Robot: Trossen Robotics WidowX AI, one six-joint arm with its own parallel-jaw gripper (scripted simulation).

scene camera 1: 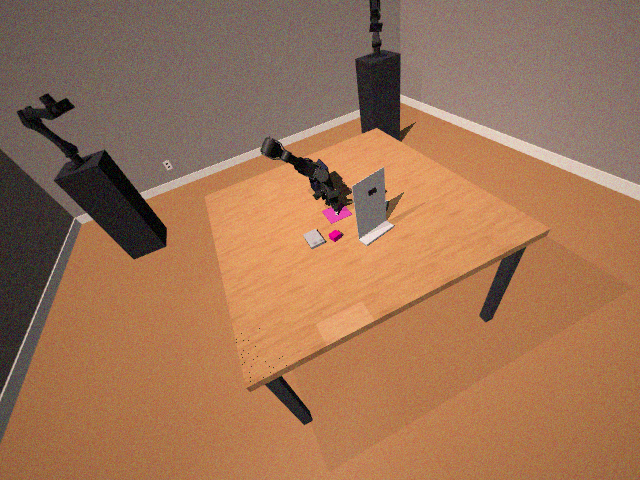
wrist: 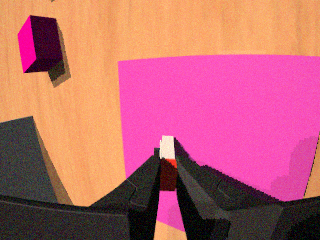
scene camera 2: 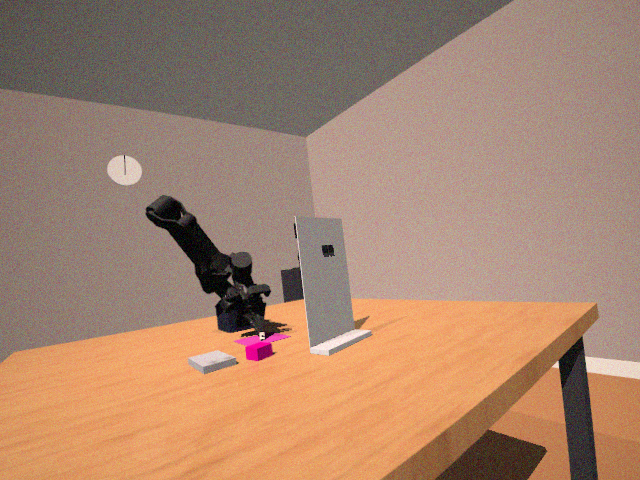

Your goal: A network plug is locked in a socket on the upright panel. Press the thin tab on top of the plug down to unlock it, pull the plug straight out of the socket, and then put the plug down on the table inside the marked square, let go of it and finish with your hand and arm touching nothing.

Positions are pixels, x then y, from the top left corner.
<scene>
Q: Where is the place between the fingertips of my gripper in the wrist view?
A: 166, 163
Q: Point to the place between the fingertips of my gripper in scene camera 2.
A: At 261, 332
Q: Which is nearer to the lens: the network plug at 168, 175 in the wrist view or the magenta block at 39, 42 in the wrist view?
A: The network plug.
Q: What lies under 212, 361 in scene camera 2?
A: A flat grey block.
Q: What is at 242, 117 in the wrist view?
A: A magenta marked square.
</scene>
